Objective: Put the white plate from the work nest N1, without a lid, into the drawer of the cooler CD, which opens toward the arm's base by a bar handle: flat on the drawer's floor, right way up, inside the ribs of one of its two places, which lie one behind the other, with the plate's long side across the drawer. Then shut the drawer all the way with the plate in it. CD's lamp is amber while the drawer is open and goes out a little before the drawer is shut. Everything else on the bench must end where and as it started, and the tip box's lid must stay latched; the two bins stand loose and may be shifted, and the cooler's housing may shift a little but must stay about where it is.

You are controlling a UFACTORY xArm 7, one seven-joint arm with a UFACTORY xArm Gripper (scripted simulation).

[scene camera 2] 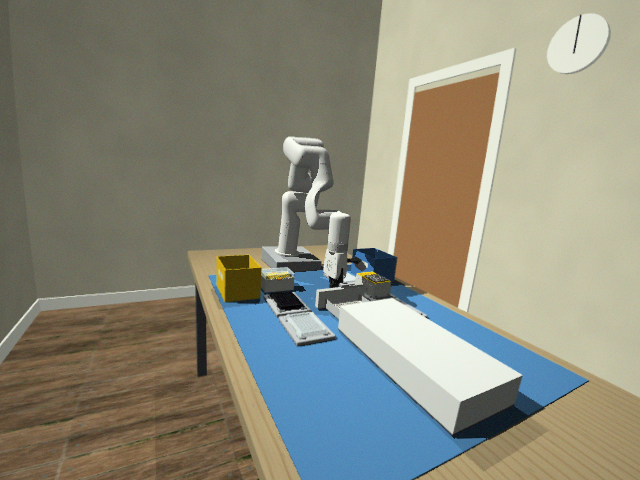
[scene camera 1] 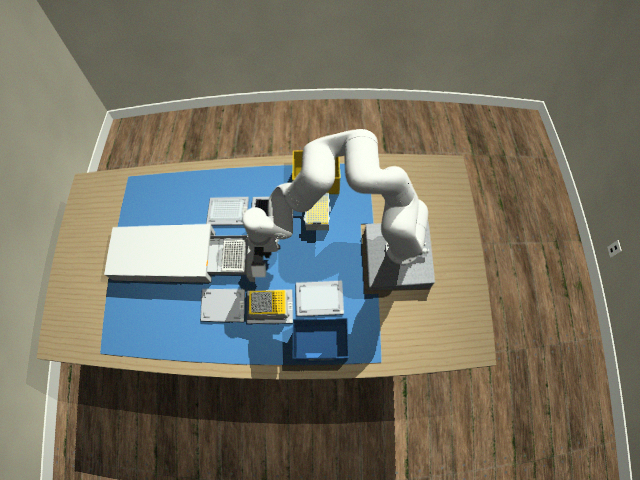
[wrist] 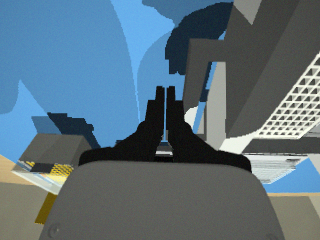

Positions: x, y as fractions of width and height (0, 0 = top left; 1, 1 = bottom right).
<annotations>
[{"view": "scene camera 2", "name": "cooler CD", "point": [0.72, 0.80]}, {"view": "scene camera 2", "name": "blue bin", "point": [0.60, 0.55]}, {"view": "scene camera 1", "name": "cooler CD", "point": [0.26, 0.53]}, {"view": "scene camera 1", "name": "blue bin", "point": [0.49, 0.71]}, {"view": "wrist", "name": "gripper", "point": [0.52, 0.41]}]
</annotations>
